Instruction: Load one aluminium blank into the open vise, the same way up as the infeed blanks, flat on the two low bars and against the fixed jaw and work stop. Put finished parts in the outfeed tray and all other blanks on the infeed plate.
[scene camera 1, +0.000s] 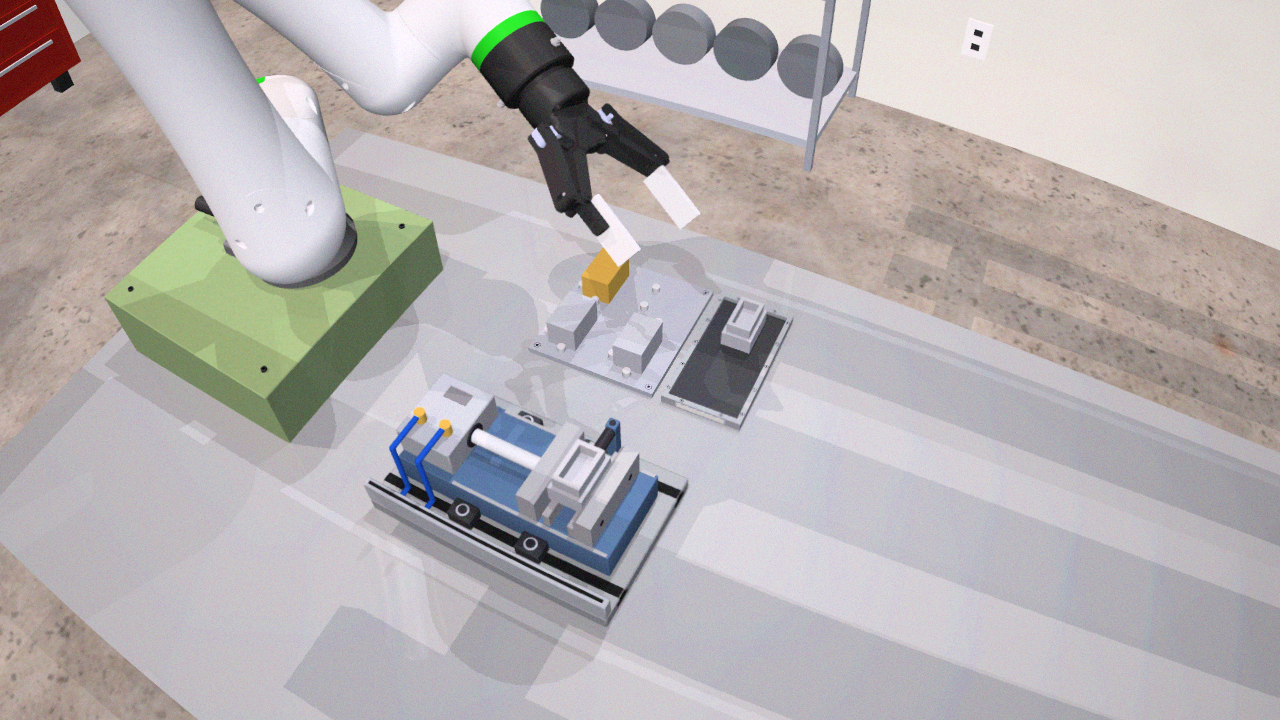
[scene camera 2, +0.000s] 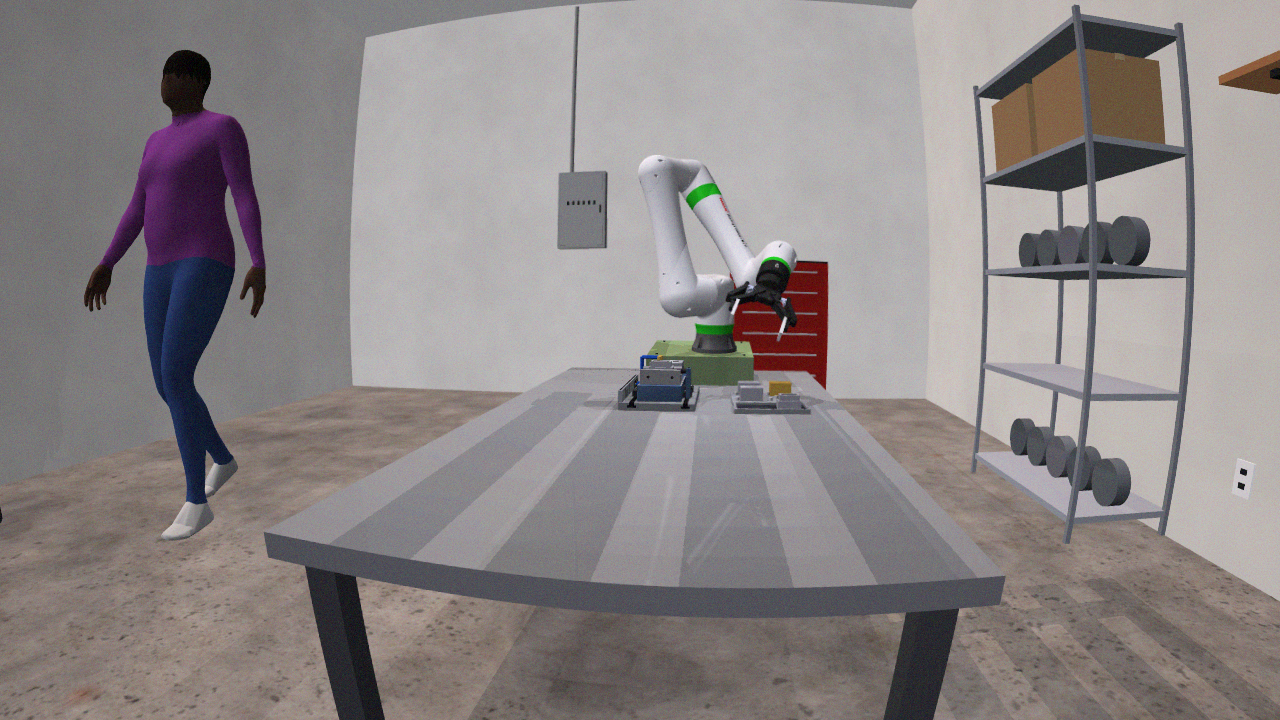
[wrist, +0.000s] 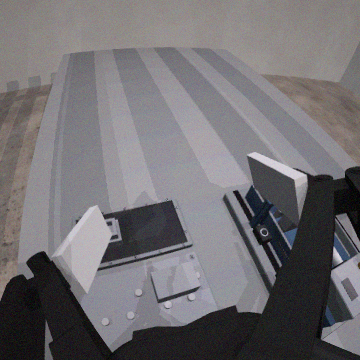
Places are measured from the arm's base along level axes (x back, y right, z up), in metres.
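Pixels of known places: gripper, fingertip midpoint: (scene camera 1: 662, 238) (scene camera 2: 755, 327) (wrist: 175, 196); arm's base, link origin: (scene camera 2: 714, 350).
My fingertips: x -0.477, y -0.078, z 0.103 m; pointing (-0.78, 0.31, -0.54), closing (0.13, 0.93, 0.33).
Observation:
Ahead of a thing's pixels: the offset from my fingertips to its top centre. "spot": to the spot under its first point.
My gripper (scene camera 1: 646, 214) (scene camera 2: 758, 320) (wrist: 175, 196) is open and empty, above the infeed side; in scene camera 1 one fingertip overlaps the top of an orange block @(dx +0.113, dy -0.089, dz -0.158 m) (scene camera 1: 605, 275) (scene camera 2: 779, 387). That block and two plain grey aluminium blanks @(dx +0.118, dy +0.001, dz -0.158 m) (scene camera 1: 571, 324) @(dx +0.028, dy +0.003, dz -0.158 m) (scene camera 1: 637, 343) are on the infeed plate @(dx +0.068, dy -0.043, dz -0.193 m) (scene camera 1: 680, 306) (wrist: 119, 302). One blank @(spot: dx +0.032, dy +0.002, dz -0.158 m) (wrist: 175, 282) shows in the wrist view. A pocketed finished part @(dx -0.081, dy -0.081, dz -0.161 m) (scene camera 1: 742, 324) (wrist: 115, 230) sits in the dark outfeed tray (scene camera 1: 713, 380) (wrist: 160, 230). Another pocketed part @(dx -0.013, dy +0.241, dz -0.087 m) (scene camera 1: 577, 472) sits between the jaws of the blue vise @(dx +0.057, dy +0.241, dz -0.102 m) (scene camera 1: 633, 519) (scene camera 2: 660, 392). Its contact with the bars is hidden.
The green robot base (scene camera 1: 268, 313) (scene camera 2: 716, 362) stands behind the vise. Blue bent pipes @(spot: dx +0.139, dy +0.296, dz -0.092 m) (scene camera 1: 420, 456) rise at the vise's rear end, and a small upright post @(spot: dx -0.022, dy +0.181, dz -0.108 m) (scene camera 1: 613, 433) stands beside the jaws. A shelf rack (scene camera 2: 1087, 223) stands right of the table; a person (scene camera 2: 192, 197) is at the left.

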